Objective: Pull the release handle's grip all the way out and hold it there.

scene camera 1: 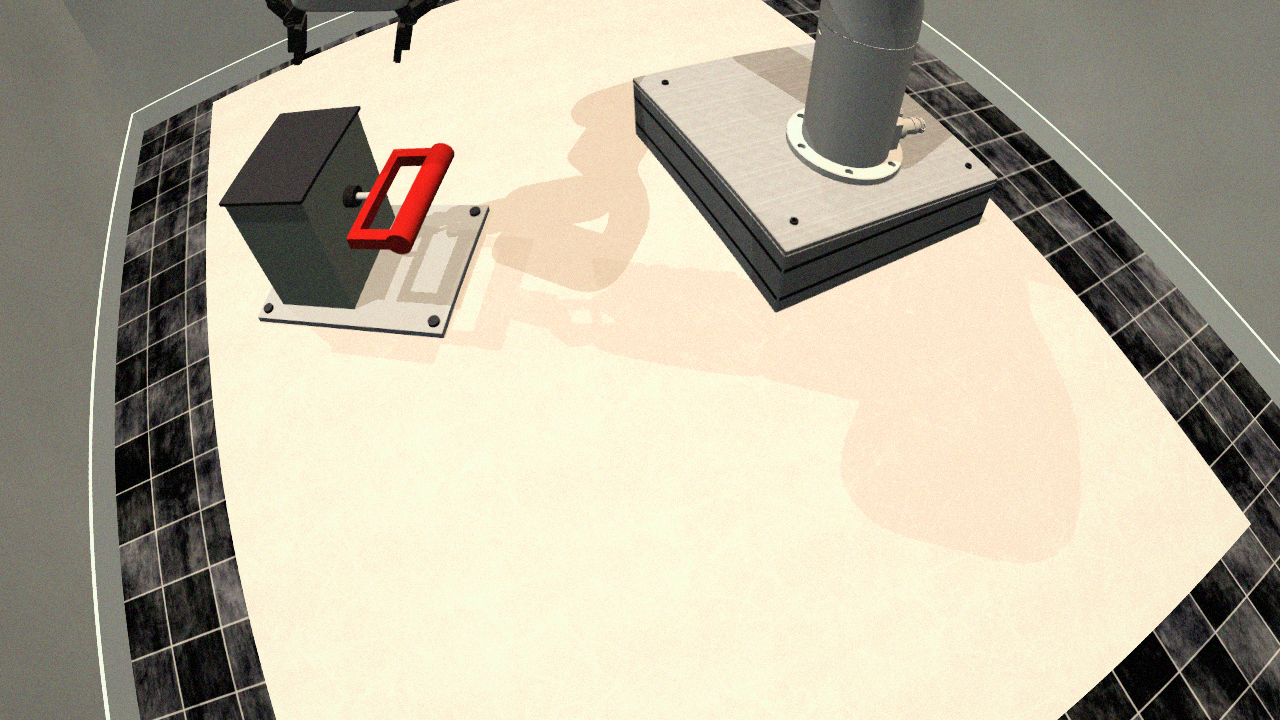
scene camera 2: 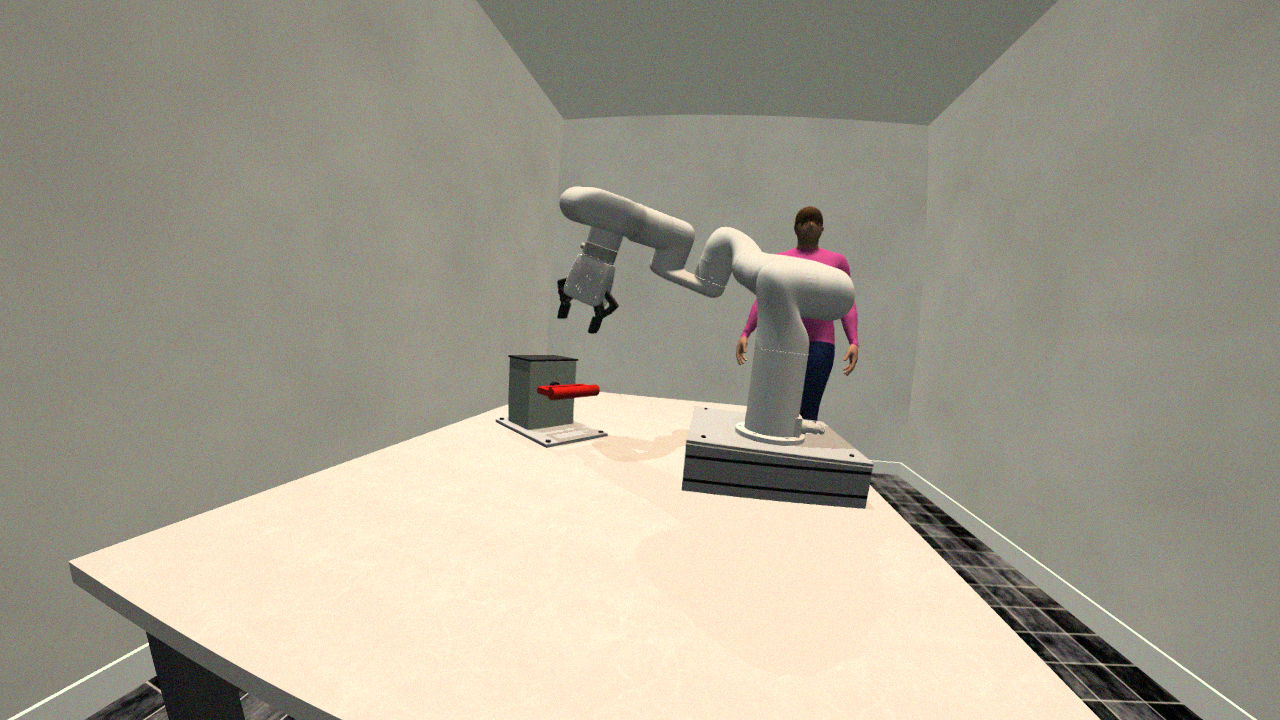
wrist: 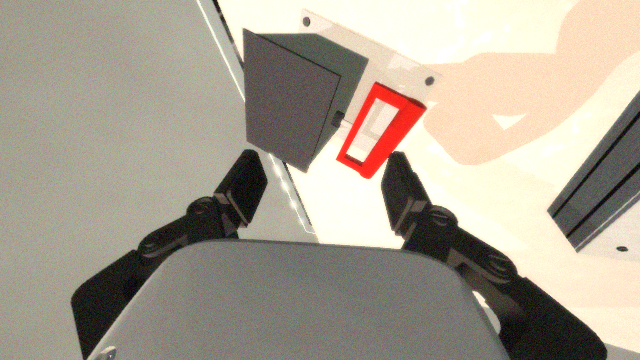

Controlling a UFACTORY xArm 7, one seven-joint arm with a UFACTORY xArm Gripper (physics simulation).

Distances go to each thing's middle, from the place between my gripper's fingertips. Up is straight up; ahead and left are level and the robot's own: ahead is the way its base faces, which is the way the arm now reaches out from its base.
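The base plate (scene camera 1: 414, 294) is there for me now, and from my hand I find it 5 cm ahead, 1 cm to the left of it and 25 cm below it.
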